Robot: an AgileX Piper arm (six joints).
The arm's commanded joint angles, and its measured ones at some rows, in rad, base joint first. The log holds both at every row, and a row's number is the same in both.
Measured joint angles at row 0: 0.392, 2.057, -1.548, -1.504, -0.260, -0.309
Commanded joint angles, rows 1 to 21: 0.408, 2.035, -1.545, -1.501, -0.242, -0.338; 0.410, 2.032, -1.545, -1.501, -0.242, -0.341; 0.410, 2.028, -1.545, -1.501, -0.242, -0.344; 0.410, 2.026, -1.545, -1.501, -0.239, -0.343; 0.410, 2.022, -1.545, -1.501, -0.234, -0.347; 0.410, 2.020, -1.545, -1.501, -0.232, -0.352; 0.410, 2.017, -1.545, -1.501, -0.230, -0.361; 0.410, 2.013, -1.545, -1.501, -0.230, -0.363; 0.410, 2.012, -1.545, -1.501, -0.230, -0.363; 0.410, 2.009, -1.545, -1.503, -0.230, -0.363; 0.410, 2.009, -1.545, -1.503, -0.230, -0.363; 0.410, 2.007, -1.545, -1.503, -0.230, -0.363; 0.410, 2.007, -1.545, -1.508, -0.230, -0.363; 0.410, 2.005, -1.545, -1.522, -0.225, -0.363; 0.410, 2.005, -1.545, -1.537, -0.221, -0.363; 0.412, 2.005, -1.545, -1.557, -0.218, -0.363; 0.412, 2.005, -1.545, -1.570, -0.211, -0.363; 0.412, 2.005, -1.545, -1.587, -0.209, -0.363; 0.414, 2.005, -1.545, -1.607, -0.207, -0.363; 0.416, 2.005, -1.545, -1.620, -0.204, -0.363; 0.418, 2.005, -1.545, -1.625, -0.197, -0.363
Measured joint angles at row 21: 0.411, 2.021, -1.548, -1.579, -0.217, -0.359
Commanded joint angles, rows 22 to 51: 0.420, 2.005, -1.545, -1.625, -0.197, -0.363; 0.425, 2.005, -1.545, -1.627, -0.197, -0.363; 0.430, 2.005, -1.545, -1.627, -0.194, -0.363; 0.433, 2.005, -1.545, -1.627, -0.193, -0.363; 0.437, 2.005, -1.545, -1.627, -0.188, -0.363; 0.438, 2.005, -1.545, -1.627, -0.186, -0.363; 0.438, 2.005, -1.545, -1.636, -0.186, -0.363; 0.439, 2.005, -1.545, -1.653, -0.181, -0.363; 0.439, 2.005, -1.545, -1.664, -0.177, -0.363; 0.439, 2.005, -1.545, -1.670, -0.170, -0.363; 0.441, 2.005, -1.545, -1.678, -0.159, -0.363; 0.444, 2.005, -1.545, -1.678, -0.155, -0.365; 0.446, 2.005, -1.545, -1.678, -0.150, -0.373; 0.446, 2.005, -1.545, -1.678, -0.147, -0.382; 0.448, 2.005, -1.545, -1.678, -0.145, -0.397; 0.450, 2.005, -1.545, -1.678, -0.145, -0.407; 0.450, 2.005, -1.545, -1.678, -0.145, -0.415; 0.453, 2.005, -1.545, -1.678, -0.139, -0.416; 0.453, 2.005, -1.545, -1.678, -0.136, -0.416; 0.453, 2.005, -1.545, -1.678, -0.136, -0.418; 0.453, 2.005, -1.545, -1.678, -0.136, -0.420; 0.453, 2.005, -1.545, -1.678, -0.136, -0.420; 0.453, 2.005, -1.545, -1.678, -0.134, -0.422; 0.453, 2.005, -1.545, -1.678, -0.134, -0.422; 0.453, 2.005, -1.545, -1.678, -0.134, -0.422; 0.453, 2.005, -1.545, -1.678, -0.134, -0.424; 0.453, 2.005, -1.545, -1.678, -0.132, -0.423; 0.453, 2.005, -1.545, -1.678, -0.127, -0.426; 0.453, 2.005, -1.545, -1.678, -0.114, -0.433; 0.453, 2.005, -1.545, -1.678, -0.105, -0.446
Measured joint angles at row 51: 0.450, 2.021, -1.548, -1.680, -0.141, -0.415
